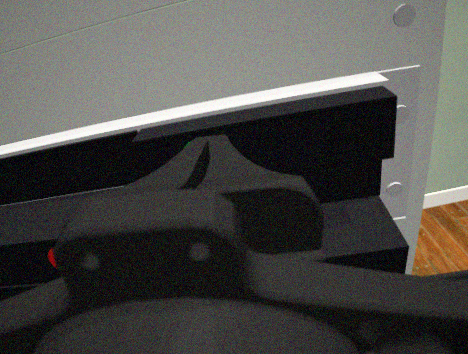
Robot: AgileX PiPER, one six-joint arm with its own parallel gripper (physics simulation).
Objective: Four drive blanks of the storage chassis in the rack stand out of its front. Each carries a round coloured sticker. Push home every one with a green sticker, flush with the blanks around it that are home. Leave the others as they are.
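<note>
My gripper (213,157) is shut, with its tips in front of the upper right drive blank (280,112). Whether they touch it cannot be told. That black blank's top shows as a narrow strip, so it stands out a little from the blank at its left (65,167). A sliver of a green sticker (188,144) shows beside the fingertips. Below, a lower right blank (357,217) stands out further; its sticker is not visible. At the lower left another blank (45,215) stands out, with part of a red sticker (52,257) below its top edge, partly hidden by the gripper.
The grey chassis top (200,60) with a bright front edge (240,102) lies above the blanks. A grey rack post (412,150) with round studs stands at the right. Beyond it are a green wall (457,100) and a wooden floor (445,235).
</note>
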